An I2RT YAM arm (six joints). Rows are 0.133 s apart.
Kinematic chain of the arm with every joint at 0, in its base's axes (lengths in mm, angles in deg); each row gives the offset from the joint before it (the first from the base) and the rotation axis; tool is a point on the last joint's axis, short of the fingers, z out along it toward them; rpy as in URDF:
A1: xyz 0 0 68 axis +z
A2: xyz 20 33.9 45.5 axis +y
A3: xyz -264 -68.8 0 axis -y
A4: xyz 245 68.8 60 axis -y
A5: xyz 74 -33.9 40.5 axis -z
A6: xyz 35.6 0 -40.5 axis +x
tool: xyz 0 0 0 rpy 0 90 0
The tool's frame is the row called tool.
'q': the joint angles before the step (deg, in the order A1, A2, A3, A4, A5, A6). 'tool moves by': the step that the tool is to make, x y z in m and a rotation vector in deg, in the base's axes. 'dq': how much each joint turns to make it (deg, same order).
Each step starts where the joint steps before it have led.
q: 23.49, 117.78, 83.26, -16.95, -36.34, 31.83
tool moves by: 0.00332, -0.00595, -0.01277, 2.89, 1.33, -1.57
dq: -1.01, 0.96, -2.31, 5.05, -2.10, 3.09
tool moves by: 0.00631, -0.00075, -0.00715, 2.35, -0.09, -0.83
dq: -0.48, 1.46, -0.29, 4.09, -1.37, 2.17
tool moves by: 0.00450, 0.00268, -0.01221, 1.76, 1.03, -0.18
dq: 0.02, 2.19, 0.00, 3.19, -1.33, 2.01
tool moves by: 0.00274, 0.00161, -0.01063, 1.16, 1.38, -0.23
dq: 0.00, 1.77, 0.01, 2.05, -0.99, 1.70
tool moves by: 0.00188, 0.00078, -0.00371, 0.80, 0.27, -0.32
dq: -0.02, 0.74, -0.01, 1.53, -0.39, 1.09
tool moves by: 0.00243, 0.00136, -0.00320, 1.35, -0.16, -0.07
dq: 0.00, 0.81, -0.02, 2.32, -0.79, 1.23
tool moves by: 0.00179, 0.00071, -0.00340, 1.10, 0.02, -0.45
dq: -0.02, 0.68, -0.24, 2.30, -0.39, 1.44
